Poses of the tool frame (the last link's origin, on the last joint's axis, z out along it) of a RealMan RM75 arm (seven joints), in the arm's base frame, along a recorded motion.
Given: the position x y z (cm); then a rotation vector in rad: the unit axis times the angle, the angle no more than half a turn.
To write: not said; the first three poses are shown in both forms.
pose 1, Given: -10.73, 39.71, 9.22, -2.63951, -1.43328, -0.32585
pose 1, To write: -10.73, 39.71, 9.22, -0.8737, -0.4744, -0.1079, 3.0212
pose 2, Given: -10.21, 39.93, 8.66, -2.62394, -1.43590, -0.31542
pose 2, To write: -10.21, 39.93, 8.66, -0.8724, -0.4774, -0.1049, 3.0077
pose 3, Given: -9.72, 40.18, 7.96, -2.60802, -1.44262, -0.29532
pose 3, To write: -9.72, 40.18, 7.96, -0.8708, -0.4817, -0.0986, 2.9950
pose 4, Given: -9.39, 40.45, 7.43, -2.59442, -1.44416, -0.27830
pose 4, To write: -9.39, 40.45, 7.43, -0.8699, -0.4842, -0.0933, 2.9823
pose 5, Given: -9.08, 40.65, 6.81, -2.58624, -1.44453, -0.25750
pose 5, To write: -9.08, 40.65, 6.81, -0.8698, -0.4858, -0.0866, 2.9735
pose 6, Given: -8.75, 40.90, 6.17, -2.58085, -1.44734, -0.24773
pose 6, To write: -8.75, 40.90, 6.17, -0.8692, -0.4874, -0.0834, 2.9693
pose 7, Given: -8.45, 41.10, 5.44, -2.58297, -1.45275, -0.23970
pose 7, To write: -8.45, 41.10, 5.44, -0.8688, -0.4886, -0.0806, 2.9732
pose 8, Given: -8.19, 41.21, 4.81, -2.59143, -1.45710, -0.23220
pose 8, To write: -8.19, 41.21, 4.81, -0.8690, -0.4886, -0.0779, 2.9820
